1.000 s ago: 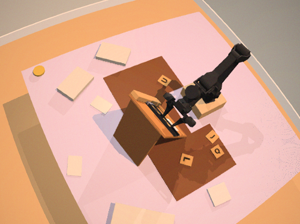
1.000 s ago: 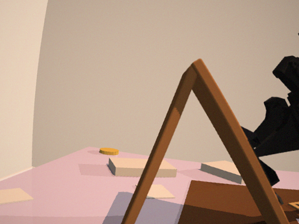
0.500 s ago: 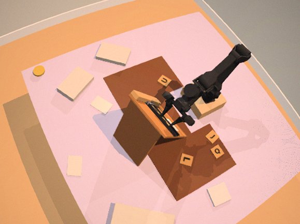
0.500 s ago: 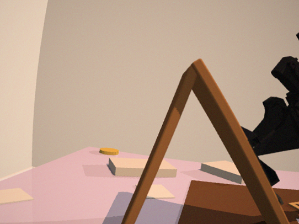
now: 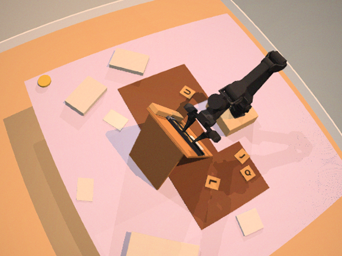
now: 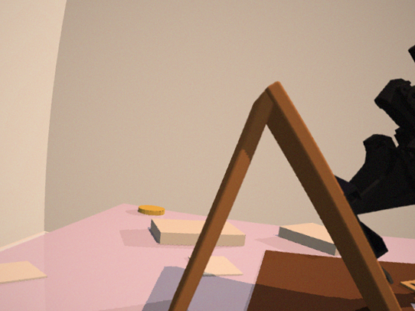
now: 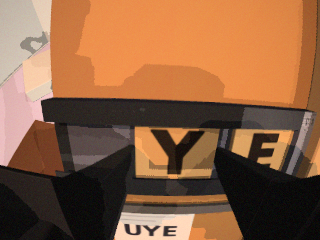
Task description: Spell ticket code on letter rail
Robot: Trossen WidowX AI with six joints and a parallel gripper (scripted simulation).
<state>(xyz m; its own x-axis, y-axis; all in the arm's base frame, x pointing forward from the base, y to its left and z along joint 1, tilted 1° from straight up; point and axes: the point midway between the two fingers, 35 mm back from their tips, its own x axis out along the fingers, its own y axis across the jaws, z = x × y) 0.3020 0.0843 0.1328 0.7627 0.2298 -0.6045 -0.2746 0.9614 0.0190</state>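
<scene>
The y tile lies right at my gripper tip. From my gripper tip the other things lie so: brown mat: 13 cm behind, 7 cm to the right, 18 cm below; white ticket: 6 cm behind, 8 cm below; letter tile: 2 cm ahead, 6 cm to the right.
</scene>
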